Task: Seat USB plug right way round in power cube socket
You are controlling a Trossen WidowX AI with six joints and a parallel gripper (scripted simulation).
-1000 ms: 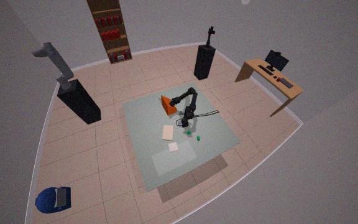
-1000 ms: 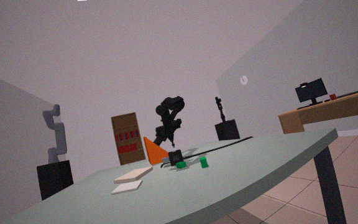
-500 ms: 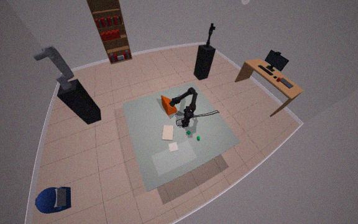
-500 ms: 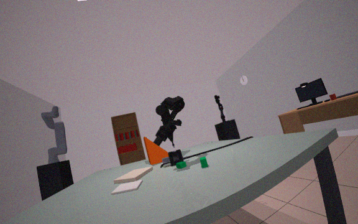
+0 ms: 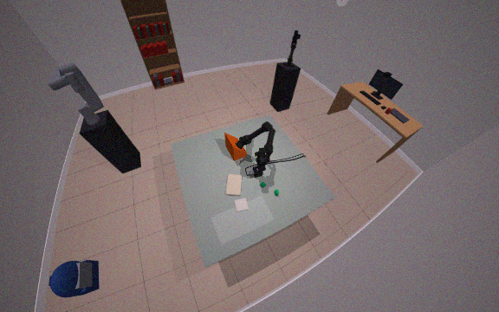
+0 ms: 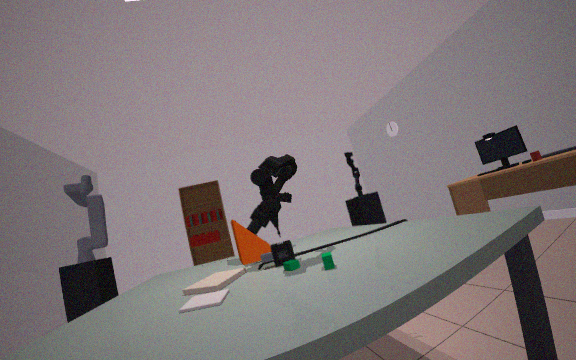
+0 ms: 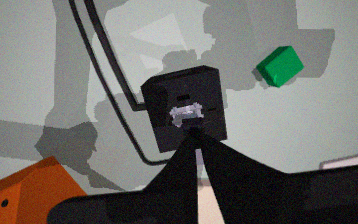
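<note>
The silver USB plug lies 20 mm below my gripper tip. Also, from my gripper tip: green block 130 mm ahead, 20 mm to the right, 120 mm below.
</note>
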